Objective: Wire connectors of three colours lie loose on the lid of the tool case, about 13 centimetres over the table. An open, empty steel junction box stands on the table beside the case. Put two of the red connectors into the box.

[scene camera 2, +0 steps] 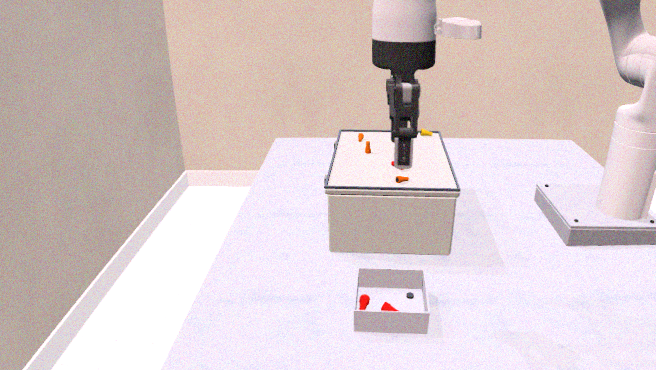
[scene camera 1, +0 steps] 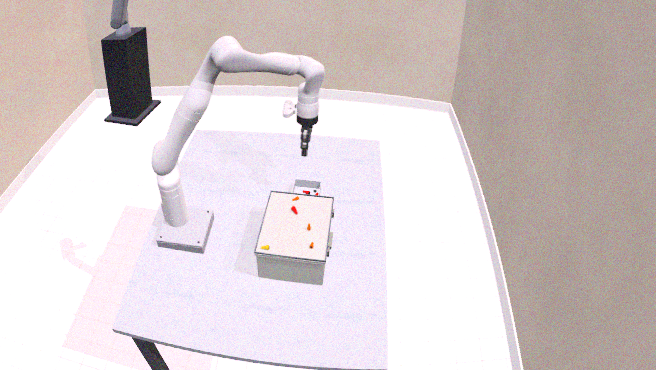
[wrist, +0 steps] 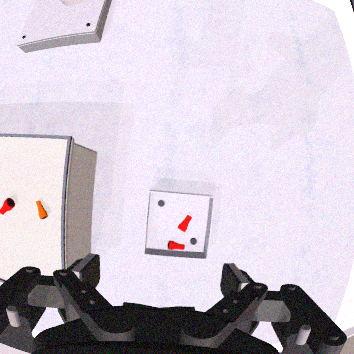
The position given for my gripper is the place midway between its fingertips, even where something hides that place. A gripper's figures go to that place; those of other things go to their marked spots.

Labels:
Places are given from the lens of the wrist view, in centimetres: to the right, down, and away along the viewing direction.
my gripper (wrist: pixel 160 273): -1, 7, 15
steel junction box (wrist: pixel 165 210): -2, 6, 38
tool case (wrist: pixel 54 169): -15, -1, 25
The marked spots on the tool case and the steel junction box are 19 cm apart.

